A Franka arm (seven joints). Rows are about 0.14 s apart.
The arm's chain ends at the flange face. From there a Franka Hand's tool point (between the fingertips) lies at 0.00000 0.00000 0.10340 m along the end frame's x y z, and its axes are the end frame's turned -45 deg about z.
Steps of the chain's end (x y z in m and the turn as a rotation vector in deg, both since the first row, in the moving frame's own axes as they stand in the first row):
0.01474 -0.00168 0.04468 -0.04 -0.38 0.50
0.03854 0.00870 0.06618 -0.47 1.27 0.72
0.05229 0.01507 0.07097 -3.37 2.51 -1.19
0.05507 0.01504 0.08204 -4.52 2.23 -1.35
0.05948 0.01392 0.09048 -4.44 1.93 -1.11
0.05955 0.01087 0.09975 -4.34 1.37 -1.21
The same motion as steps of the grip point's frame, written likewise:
0.01108 0.00880 0.04468 0.24 -0.30 0.50
0.02211 0.03563 0.06615 -1.23 0.57 0.72
0.02530 0.05514 0.07069 -4.16 -0.61 -1.19
0.02549 0.05821 0.08164 -4.77 -1.62 -1.35
0.02910 0.06005 0.09011 -4.50 -1.77 -1.11
0.03071 0.05711 0.09942 -4.04 -2.10 -1.21

